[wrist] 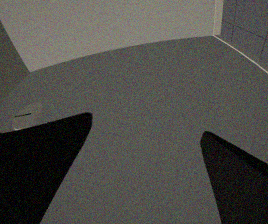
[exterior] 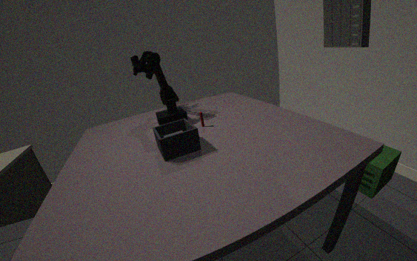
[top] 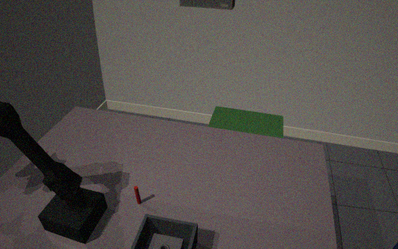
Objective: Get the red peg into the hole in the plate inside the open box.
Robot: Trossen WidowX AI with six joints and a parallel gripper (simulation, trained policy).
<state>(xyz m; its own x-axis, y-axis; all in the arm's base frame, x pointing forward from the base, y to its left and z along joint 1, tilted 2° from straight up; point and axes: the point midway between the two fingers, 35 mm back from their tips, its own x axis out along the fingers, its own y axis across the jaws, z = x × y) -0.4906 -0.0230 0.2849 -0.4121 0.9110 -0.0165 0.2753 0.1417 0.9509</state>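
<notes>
My gripper tip is 67 cm short of the red peg, 11 cm to the right of it and 31 cm above it. From my gripper tip the other things lie so: dark box 84 cm ahead, 6 cm to the right, 32 cm below.
</notes>
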